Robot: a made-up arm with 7 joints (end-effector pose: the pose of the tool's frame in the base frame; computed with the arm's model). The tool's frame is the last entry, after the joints.
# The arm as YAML. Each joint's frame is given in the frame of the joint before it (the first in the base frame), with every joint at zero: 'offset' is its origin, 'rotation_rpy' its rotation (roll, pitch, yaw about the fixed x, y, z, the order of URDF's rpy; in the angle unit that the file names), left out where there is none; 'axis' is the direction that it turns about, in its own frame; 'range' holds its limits. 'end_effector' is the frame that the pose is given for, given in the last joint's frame.
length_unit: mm
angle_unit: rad
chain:
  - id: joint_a
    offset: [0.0, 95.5, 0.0]
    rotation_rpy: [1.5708, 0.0, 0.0]
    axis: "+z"
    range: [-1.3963, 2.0]
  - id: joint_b
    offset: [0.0, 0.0, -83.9]
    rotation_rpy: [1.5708, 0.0, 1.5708]
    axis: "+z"
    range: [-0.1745, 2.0]
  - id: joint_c
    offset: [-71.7, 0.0, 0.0]
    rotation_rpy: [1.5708, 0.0, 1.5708]
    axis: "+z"
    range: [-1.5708, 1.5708]
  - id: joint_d
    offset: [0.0, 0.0, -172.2]
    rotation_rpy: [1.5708, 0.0, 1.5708]
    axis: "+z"
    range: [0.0, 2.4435]
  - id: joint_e
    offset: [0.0, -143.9, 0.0]
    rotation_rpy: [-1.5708, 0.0, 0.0]
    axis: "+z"
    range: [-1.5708, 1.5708]
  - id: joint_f
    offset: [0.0, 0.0, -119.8]
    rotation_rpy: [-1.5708, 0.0, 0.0]
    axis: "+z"
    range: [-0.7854, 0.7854]
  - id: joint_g
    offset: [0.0, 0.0, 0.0]
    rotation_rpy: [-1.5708, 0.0, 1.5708]
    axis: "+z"
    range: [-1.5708, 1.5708]
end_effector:
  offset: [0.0, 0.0, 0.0]
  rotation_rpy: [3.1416, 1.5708, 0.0]
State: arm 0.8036 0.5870 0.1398 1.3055 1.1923 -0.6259 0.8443
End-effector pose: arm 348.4 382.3 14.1 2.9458 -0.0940 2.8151
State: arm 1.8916 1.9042 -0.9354 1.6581 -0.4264 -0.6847 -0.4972
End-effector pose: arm 71.8 457.3 188.2 2.7996 0.7431 -1.4576
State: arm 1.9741 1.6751 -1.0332 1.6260 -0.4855 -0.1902 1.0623
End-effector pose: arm 132.0 431.1 202.9 1.4666 0.4403 -1.2178
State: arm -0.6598 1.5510 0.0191 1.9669 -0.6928 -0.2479 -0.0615
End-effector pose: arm 193.3 321.6 -147.6 0.9659 0.1806 -2.4781
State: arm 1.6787 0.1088 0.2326 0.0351 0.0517 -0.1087 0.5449
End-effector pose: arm 500.3 236.6 63.3 -2.8128 -1.1831 2.3810
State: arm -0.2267 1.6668 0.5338 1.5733 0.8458 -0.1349 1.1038
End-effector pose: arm 256.5 408.7 101.8 0.9690 -0.6459 -2.0508
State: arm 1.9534 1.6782 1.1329 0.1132 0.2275 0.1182 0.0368
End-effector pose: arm -79.9 679.5 -18.5 -1.5938 0.1688 -3.0431
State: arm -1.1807 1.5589 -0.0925 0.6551 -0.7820 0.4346 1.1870
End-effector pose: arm 42.1 632.2 -155.6 -2.1640 1.1688 -2.9706
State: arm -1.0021 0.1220 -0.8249 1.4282 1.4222 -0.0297 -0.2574
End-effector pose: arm -159.6 23.4 -312.2 -0.3797 0.5030 0.8421
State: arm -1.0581 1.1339 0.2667 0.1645 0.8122 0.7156 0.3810
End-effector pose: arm -156.4 640.9 -135.9 0.9308 0.2057 0.9603
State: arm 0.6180 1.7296 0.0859 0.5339 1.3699 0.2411 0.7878
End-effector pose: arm 59.2 642.6 147.4 -2.9616 -1.1575 -3.0212
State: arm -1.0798 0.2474 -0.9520 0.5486 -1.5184 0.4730 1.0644
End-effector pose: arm -387.5 185.6 -297.6 -1.3920 -0.2470 -2.4347
